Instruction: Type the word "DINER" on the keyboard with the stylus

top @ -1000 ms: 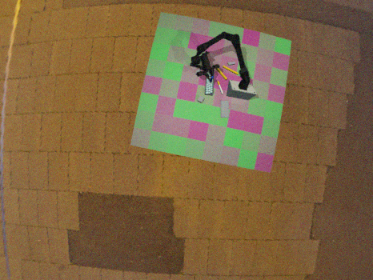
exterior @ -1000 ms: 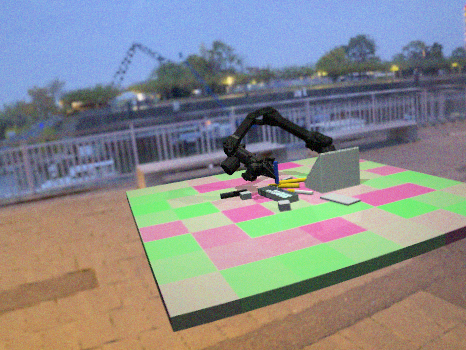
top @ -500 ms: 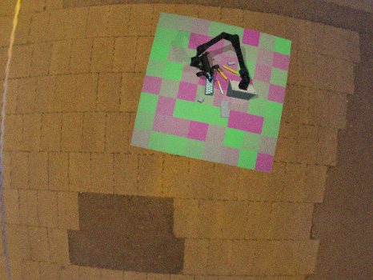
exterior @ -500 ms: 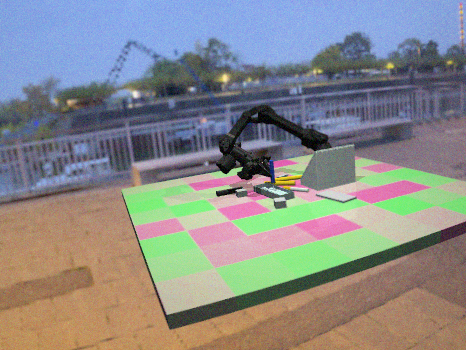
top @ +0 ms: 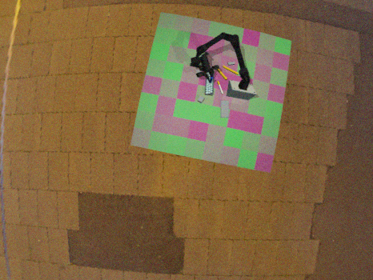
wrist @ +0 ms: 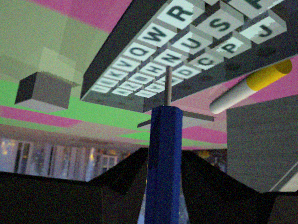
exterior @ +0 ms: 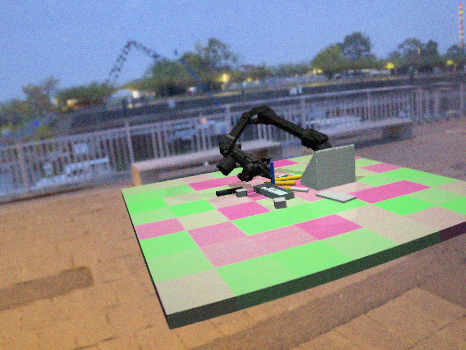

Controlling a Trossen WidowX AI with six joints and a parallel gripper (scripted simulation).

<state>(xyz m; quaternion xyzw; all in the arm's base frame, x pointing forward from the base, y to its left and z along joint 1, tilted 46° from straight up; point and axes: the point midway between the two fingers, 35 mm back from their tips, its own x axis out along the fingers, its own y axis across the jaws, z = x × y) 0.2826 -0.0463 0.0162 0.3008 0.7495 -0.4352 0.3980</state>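
My gripper tip is now 90 mm past the white pen and 70 mm above it. The rest, counted from my gripper tip: blue stylus: 10 mm below; flat grey slab: 190 mm to the left, 180 mm behind, 70 mm below; black bar: 150 mm ahead, 140 mm to the right, 60 mm below.
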